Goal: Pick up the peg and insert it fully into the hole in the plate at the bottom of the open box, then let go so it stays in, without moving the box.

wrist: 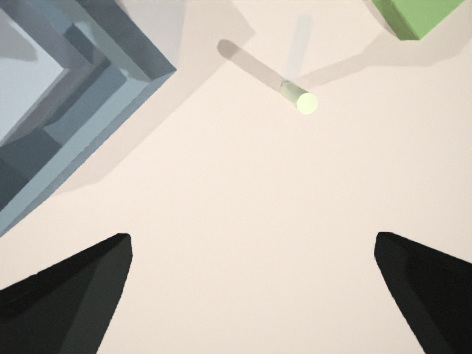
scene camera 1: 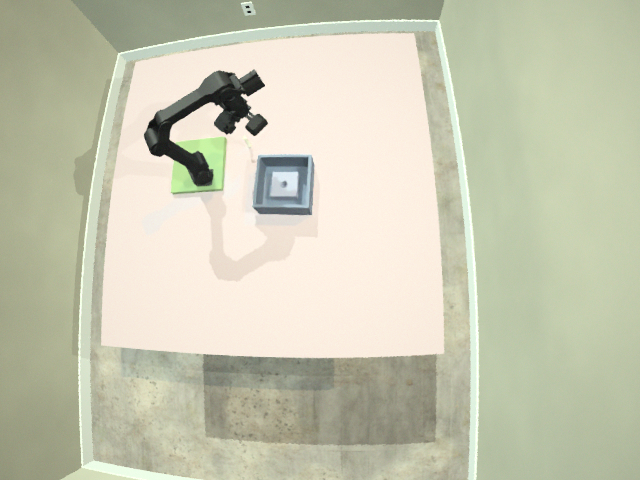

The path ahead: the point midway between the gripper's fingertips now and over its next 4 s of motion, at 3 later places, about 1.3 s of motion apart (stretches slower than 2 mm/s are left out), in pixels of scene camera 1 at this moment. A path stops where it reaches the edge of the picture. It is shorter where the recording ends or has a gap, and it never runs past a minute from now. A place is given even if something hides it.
My gripper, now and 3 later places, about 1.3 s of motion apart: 249, 123; 239, 133; 247, 142; 248, 141
